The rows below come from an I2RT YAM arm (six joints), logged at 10 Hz.
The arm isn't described. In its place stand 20 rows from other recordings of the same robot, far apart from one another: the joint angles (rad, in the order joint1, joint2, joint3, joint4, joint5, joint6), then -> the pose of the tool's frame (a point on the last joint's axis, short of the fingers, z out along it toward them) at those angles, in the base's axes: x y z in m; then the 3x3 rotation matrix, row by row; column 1 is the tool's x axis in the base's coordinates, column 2 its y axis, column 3 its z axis.
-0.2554, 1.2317, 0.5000, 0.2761, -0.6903, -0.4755 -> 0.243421 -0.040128 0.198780; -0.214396 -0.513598 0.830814; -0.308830 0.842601 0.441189; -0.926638 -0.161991 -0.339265
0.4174, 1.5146, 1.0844, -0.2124, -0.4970, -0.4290 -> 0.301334 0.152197 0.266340; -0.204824 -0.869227 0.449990; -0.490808 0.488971 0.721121; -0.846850 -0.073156 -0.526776
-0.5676, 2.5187, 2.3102, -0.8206, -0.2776, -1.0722 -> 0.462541 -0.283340 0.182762; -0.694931 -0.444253 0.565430; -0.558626 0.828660 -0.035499; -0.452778 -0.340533 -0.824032
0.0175, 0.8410, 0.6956, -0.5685, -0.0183, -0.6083 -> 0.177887 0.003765 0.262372; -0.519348 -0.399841 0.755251; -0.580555 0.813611 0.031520; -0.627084 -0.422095 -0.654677
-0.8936, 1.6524, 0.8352, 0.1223, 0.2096, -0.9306 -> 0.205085 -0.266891 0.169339; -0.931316 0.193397 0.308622; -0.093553 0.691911 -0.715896; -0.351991 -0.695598 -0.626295
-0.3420, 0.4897, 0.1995, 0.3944, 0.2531, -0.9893 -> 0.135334 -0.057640 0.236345; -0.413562 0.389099 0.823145; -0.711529 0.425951 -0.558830; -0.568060 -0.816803 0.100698
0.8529, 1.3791, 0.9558, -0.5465, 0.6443, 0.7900 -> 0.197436 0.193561 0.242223; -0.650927 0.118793 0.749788; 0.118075 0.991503 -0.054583; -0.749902 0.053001 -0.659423
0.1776, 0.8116, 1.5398, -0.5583, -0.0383, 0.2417 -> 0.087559 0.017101 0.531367; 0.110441 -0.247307 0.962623; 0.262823 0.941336 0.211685; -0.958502 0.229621 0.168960
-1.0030, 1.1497, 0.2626, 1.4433, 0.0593, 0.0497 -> 0.109210 -0.175135 0.260235; 0.326730 0.853496 0.405947; -0.420008 0.515899 -0.746620; -0.846664 0.073442 0.527035
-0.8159, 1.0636, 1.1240, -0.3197, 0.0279, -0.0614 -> 0.162782 -0.174478 0.390848; -0.221169 0.734348 0.641730; 0.145574 0.675513 -0.722835; -0.964309 -0.066449 -0.256304
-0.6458, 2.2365, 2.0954, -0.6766, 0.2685, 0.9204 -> 0.400122 -0.313357 0.267051; 0.224322 0.902789 0.366948; 0.791771 0.050680 -0.608712; -0.568135 0.427086 -0.703434
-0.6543, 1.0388, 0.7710, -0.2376, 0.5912, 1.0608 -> 0.169501 -0.155016 0.283910; 0.591182 0.770861 0.237227; 0.459777 -0.080446 -0.884383; -0.662653 0.631903 -0.401983
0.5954, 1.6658, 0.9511, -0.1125, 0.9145, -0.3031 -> 0.292519 0.164088 0.190603; -0.611994 -0.084723 0.786312; -0.634550 0.646020 -0.424269; -0.472028 -0.758604 -0.449121
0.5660, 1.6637, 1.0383, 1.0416, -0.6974, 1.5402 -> 0.300785 0.218189 0.322527; -0.895985 -0.368822 0.247347; 0.338456 -0.206546 0.918034; -0.287503 0.906261 0.309892
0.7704, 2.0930, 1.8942, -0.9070, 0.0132, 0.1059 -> 0.325307 0.315038 0.254788; -0.711001 -0.620435 0.330965; -0.542707 0.783446 0.302790; -0.447154 0.035667 -0.893745
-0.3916, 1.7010, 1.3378, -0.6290, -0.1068, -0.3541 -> 0.338294 -0.135585 0.252722; -0.838747 0.037082 0.543257; -0.026667 0.993684 -0.108998; -0.543868 -0.105909 -0.832461
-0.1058, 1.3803, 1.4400, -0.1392, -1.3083, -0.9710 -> 0.295957 0.003145 0.440626; 0.723016 -0.590097 0.359212; -0.292184 0.209967 0.933029; -0.626000 -0.779551 -0.020608
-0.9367, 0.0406, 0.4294, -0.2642, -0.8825, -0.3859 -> 0.055357 -0.028865 0.284619; 0.046488 0.081189 0.995614; -0.466781 0.882947 -0.050206; -0.883150 -0.462400 0.078944
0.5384, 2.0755, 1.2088, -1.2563, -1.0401, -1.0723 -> 0.245008 0.182096 0.118346; -0.462659 -0.580355 -0.670175; -0.794117 -0.064761 0.604305; -0.394113 0.811784 -0.430908
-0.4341, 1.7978, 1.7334, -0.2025, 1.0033, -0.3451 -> 0.366246 -0.202877 0.390273; -0.551294 0.826245 0.115734; 0.055147 0.174503 -0.983111; -0.832486 -0.535601 -0.141768
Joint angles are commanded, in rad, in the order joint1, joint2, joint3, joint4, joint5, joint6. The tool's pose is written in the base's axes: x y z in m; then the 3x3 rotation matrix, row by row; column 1 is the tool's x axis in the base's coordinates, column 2 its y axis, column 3 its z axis. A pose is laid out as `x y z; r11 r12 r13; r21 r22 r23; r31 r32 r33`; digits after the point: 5 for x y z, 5 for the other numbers.
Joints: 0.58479, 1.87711, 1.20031, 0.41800, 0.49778, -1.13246
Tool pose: 0.36789 0.22317 0.23160; 0.00012 -0.23573 0.97182; -0.95405 0.29118 0.07075; -0.29966 -0.92717 -0.22486
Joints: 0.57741, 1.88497, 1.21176, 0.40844, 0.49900, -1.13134
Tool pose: 0.37137 0.22161 0.23119; -0.00975 -0.23770 0.97129; -0.95474 0.29100 0.06163; -0.29729 -0.92673 -0.22978
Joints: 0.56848, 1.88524, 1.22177, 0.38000, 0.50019, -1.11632
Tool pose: 0.37381 0.21854 0.23151; -0.02767 -0.24881 0.96816; -0.95324 0.29816 0.04938; -0.30095 -0.92152 -0.24542
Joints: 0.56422, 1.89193, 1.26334, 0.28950, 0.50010, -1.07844
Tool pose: 0.37757 0.21874 0.23347; -0.05607 -0.28888 0.95572; -0.95063 0.30808 0.03735; -0.30523 -0.90644 -0.29189
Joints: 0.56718, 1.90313, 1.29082, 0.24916, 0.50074, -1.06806
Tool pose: 0.37984 0.22169 0.23396; -0.06304 -0.30724 0.94954; -0.95155 0.30543 0.03565; -0.30097 -0.90129 -0.31161
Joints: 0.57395, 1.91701, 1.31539, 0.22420, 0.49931, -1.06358
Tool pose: 0.38158 0.22642 0.23385; -0.06041 -0.32048 0.94533; -0.95287 0.30061 0.04102; -0.29732 -0.89829 -0.32353
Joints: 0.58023, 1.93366, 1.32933, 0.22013, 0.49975, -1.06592
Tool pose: 0.38318 0.23077 0.23102; -0.05569 -0.32738 0.94325; -0.95503 0.29303 0.04532; -0.29123 -0.89831 -0.32898
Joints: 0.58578, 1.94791, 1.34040, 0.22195, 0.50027, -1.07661
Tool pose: 0.38453 0.23463 0.22879; -0.04762 -0.33031 0.94267; -0.95862 0.28031 0.04979; -0.28069 -0.90129 -0.32999
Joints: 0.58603, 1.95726, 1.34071, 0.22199, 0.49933, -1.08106
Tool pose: 0.38539 0.23537 0.22486; -0.04719 -0.33777 0.94005; -0.96119 0.27145 0.04929; -0.27182 -0.90124 -0.33747
